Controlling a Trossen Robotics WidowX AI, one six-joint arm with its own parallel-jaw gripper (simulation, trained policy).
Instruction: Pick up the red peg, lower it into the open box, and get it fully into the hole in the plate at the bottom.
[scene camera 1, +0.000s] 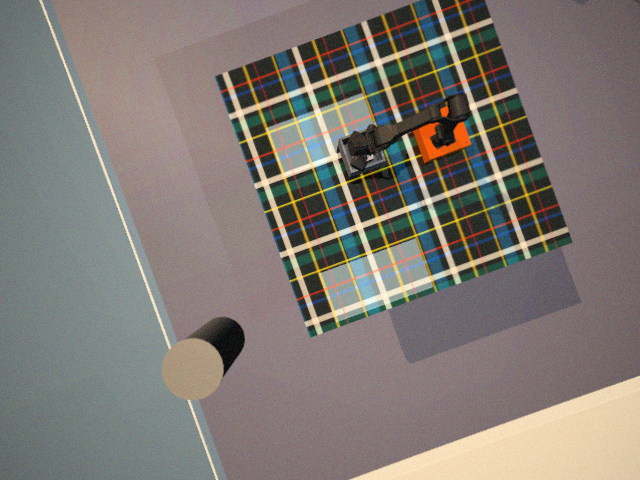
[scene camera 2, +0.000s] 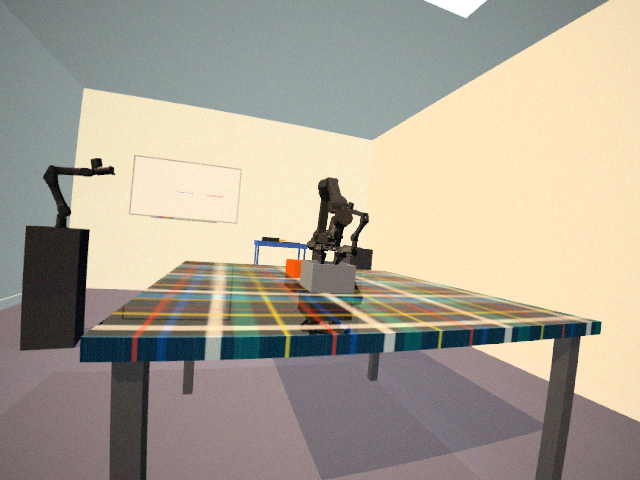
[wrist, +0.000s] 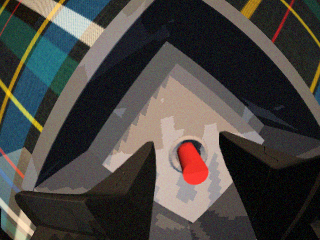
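Note:
Scene camera 2 shows the gripper (scene camera 2: 326, 270) and a grey box (scene camera 2: 316, 278), but scene camera 2 misses the red peg, hidden by the grey box. In the wrist view the red peg (wrist: 194, 170) is visible, together with the grey box (wrist: 231, 56) and the gripper (wrist: 187, 143).

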